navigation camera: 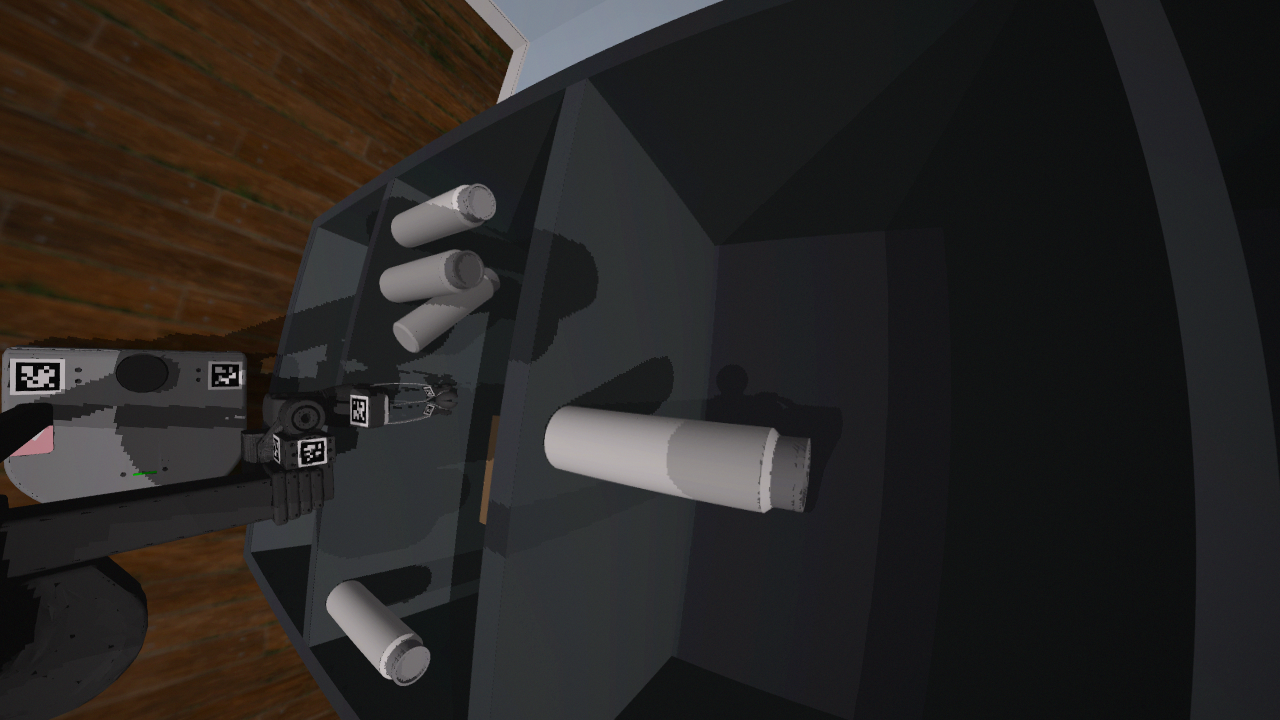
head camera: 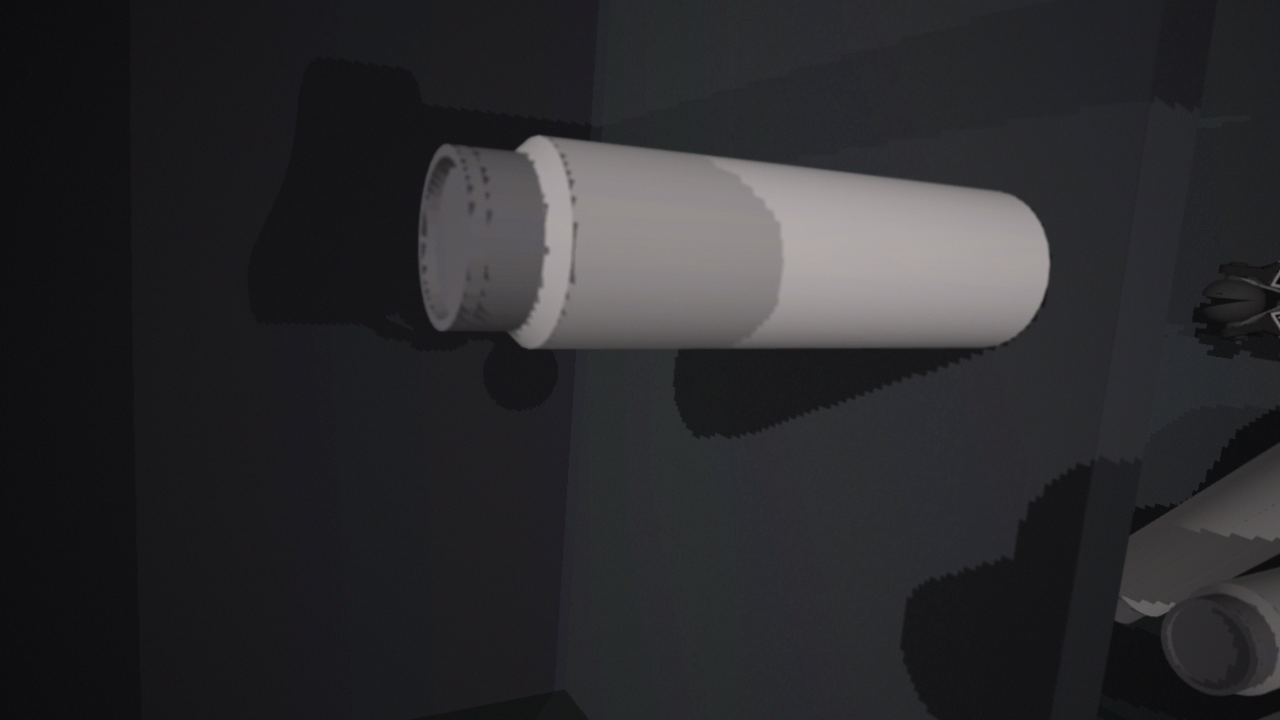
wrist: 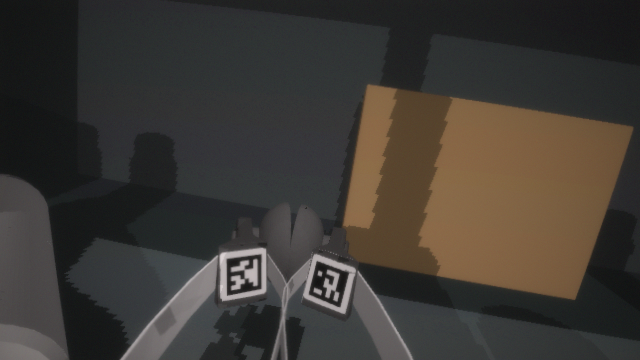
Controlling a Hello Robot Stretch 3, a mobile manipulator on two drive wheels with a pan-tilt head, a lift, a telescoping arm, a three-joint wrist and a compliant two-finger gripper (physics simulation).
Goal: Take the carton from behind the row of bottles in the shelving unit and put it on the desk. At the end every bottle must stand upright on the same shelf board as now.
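Frame: origin at the robot's base, x ahead, y left, z up, level; metres.
Seen in the pictures: gripper, fingertip midpoint: [navigation camera: 455, 399] [head camera: 1206, 302] [wrist: 291, 231]; robot's base, origin of the base link: [navigation camera: 144, 371].
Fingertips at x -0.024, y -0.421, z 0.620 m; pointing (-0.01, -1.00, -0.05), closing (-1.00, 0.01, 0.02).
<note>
Pixels of each thing's top centre, then the offset from my fingertips to it. "pt": a spot on its surface instead. Level surfaces: height alone.
- orange-brown carton, middle of its top: [wrist: 478, 105] [navigation camera: 560, 483] 0.188 m back, 0.192 m right, 0.094 m up
- second bottle, middle of its top: [head camera: 1206, 646] [navigation camera: 469, 269] 0.208 m ahead, 0.083 m left, 0.149 m up
- third bottle, surface spot: [navigation camera: 438, 319] pt 0.146 m ahead, 0.029 m left, 0.020 m down
- bottle's pale side, surface spot: [wrist: 25, 275] pt 0.120 m ahead, 0.029 m left, 0.026 m down
- large white bottle, middle of its top: [head camera: 441, 238] [navigation camera: 806, 474] 0.001 m ahead, 0.113 m left, 0.606 m up
- Wood floor, its level: 0.619 m down
The orange-brown carton [wrist: 500, 200] [navigation camera: 490, 470] stands at the back of the shelf compartment, right of the fingers in the wrist view. My gripper [wrist: 291, 231] [navigation camera: 443, 399] [head camera: 1235, 300] is shut and empty, its fingertips close together inside the compartment, apart from the carton. In the navigation view, a white bottle [navigation camera: 443, 214] and a second bottle [navigation camera: 420, 277] stand on one side of the gripper. A third bottle [navigation camera: 438, 319] beside them looks tipped, its flat base showing. Another bottle [navigation camera: 366, 622] stands on the other side. A bottle's pale side [wrist: 25, 275] shows in the wrist view.
A large white bottle [head camera: 805, 259] [navigation camera: 653, 454] stands on the board above. The dark shelf board edge [navigation camera: 512, 376] runs between the gripper's compartment and that one. The arm [navigation camera: 134, 523] enters from the open front. Wood floor [navigation camera: 179, 179] lies outside the unit.
</note>
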